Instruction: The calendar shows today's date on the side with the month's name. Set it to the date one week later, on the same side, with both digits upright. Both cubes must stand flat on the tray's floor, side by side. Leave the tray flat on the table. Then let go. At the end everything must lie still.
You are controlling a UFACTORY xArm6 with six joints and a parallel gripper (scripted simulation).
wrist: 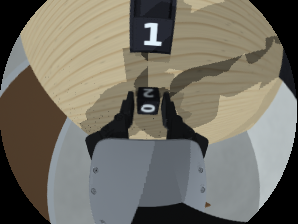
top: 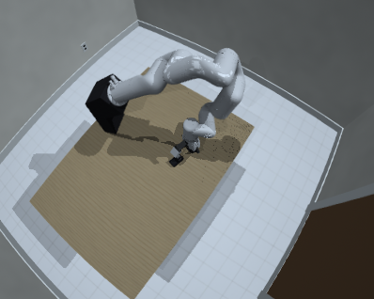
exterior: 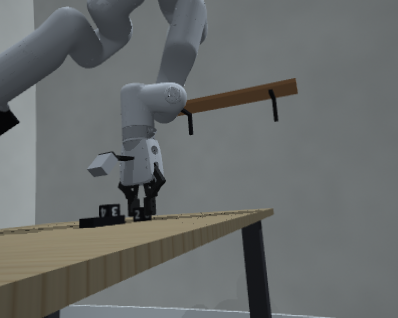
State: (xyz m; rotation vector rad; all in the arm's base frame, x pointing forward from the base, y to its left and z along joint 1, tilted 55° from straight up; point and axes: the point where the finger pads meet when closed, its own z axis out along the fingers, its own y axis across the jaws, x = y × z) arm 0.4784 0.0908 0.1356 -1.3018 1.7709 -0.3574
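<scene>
My hand is 10 mm past the black cube and 90 mm to the left of it. From my hand the other things lie so: black calendar tray (10 mm behind, 110 mm to the right, 20 mm below).
</scene>
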